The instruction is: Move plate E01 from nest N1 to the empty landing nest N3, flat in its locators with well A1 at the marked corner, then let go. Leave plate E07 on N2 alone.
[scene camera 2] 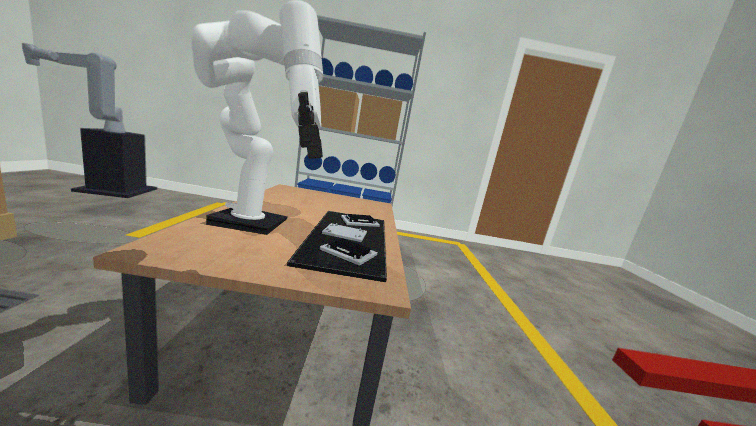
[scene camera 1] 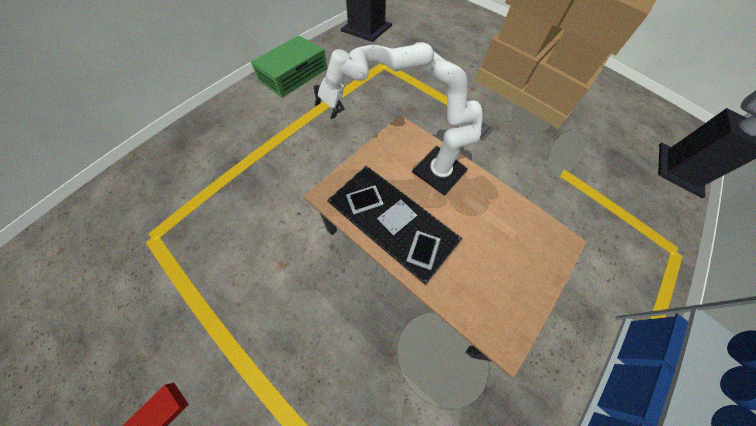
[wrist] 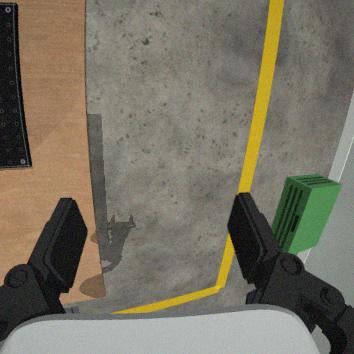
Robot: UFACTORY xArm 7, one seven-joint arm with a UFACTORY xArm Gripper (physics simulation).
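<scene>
My gripper (scene camera 1: 324,110) (scene camera 2: 315,154) (wrist: 157,211) is open and empty, high beyond the table's end and away from the nests. A black board (scene camera 1: 447,244) (scene camera 2: 312,258) (wrist: 7,95) carries three pale nests in a row. The middle nest (scene camera 1: 397,216) (scene camera 2: 343,231) shows a bare pale top with small corner pieces. A dark plate (scene camera 1: 364,199) (scene camera 2: 349,249) lies in one end nest, farther from the shelf rack. Another dark plate (scene camera 1: 424,248) (scene camera 2: 360,218) lies in the other end nest. Labels and well A1 are too small to read, so I cannot tell E01 from E07.
The wooden table (scene camera 1: 529,264) (scene camera 2: 211,254) (wrist: 55,115) holds the board and the arm's black base (scene camera 1: 423,170) (scene camera 2: 216,219). A green crate (scene camera 1: 290,58) (wrist: 317,210) stands on the floor past the yellow line. Cardboard boxes (scene camera 1: 560,68) stand behind the arm. A shelf rack (scene camera 2: 370,39) stands beyond the table.
</scene>
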